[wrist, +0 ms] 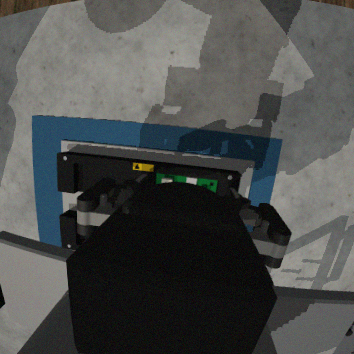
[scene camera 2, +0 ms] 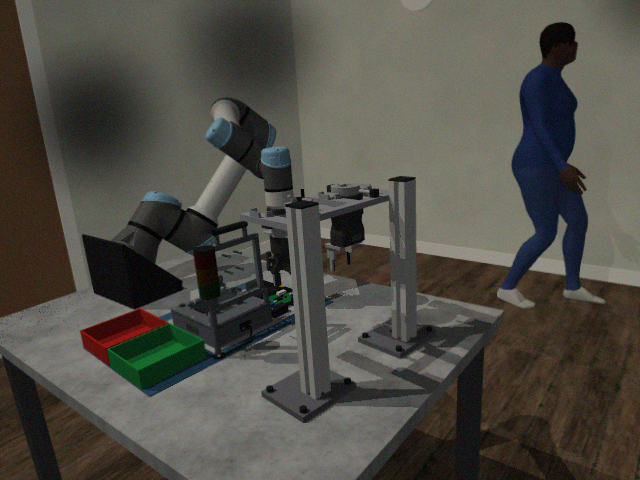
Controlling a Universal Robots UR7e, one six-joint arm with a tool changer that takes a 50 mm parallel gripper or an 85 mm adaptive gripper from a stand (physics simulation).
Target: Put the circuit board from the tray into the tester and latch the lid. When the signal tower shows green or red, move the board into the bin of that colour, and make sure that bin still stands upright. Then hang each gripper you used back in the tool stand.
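Places are measured from the arm's base along level axes (x left, y ahead, z down), in centimetres.
Where they show: arm's base, origin of its link: (scene camera 2: 130,257).
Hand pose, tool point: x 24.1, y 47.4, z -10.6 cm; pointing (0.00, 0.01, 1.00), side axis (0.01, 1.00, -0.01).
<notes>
Each offset is from my tool point to the top centre of the thing. "*": to the spot under its first point. Level surfaces: height alone.
The circuit board @[dy +0.1, dx -4.3, dz +18.7 cm] (scene camera 2: 281,297) (wrist: 210,185) is green and lies in the black tray (scene camera 2: 279,311) (wrist: 102,172). My adaptive gripper (scene camera 2: 278,281) (wrist: 190,184) is open, with its fingers low over the board; its black body hides part of the board in the wrist view. The grey tester @[* dy -0.5, dx -30.1, dz +16.5 cm] (scene camera 2: 192,322) stands beside the tray with its lid @[* dy +7.2, dx -15.1, dz +5.0 cm] (scene camera 2: 256,266) raised. The signal tower @[* dy +12.9, dx -31.8, dz +0.5 cm] (scene camera 2: 207,273) has dim red, amber and green sections. The red bin @[dy -12.6, dx -41.9, dz +16.7 cm] (scene camera 2: 98,343) and green bin @[dy +2.4, dx -41.2, dz +16.7 cm] (scene camera 2: 168,361) stand upright side by side. The parallel gripper (scene camera 2: 347,227) hangs in the tool stand (scene camera 2: 312,310).
The tool stand's second post @[* dy +40.5, dx -1.0, dz +0.5 cm] (scene camera 2: 403,258) rises near the table's right side. Its top plate @[* dy +36.2, dx -15.6, dz -12.8 cm] (scene camera 2: 338,208) spans between the posts, close beside the arm. A blue mat @[dz +21.2 cm] (scene camera 2: 173,383) (wrist: 47,150) lies under the tray and bins. A person in blue (scene camera 2: 547,124) walks behind the table.
</notes>
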